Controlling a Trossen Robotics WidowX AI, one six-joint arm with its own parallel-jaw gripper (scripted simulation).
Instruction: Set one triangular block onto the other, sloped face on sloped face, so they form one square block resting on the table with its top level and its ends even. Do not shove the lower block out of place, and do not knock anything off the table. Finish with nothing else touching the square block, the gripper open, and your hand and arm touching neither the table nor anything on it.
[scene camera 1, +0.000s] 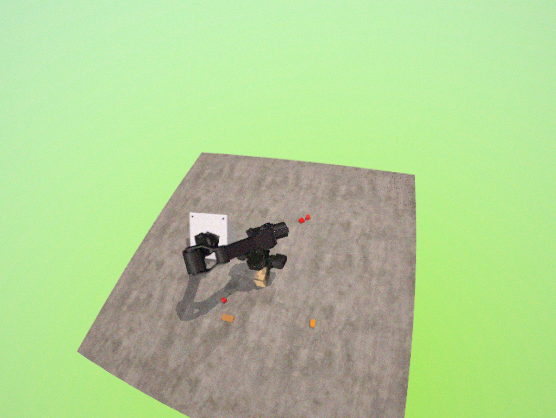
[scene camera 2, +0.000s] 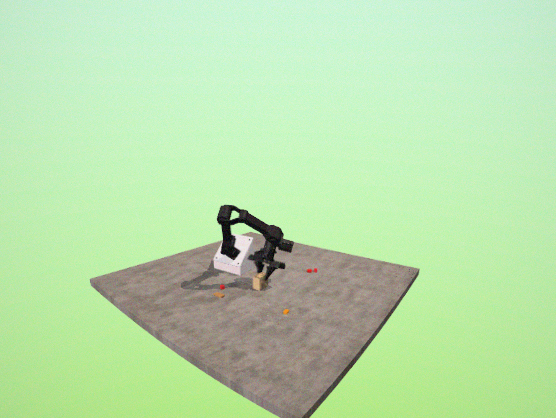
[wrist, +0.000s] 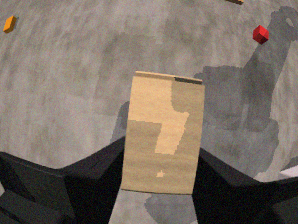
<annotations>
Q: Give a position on a tan triangular block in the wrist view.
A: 163, 138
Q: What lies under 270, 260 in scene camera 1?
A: My gripper.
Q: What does my gripper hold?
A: A tan triangular block.
</annotations>
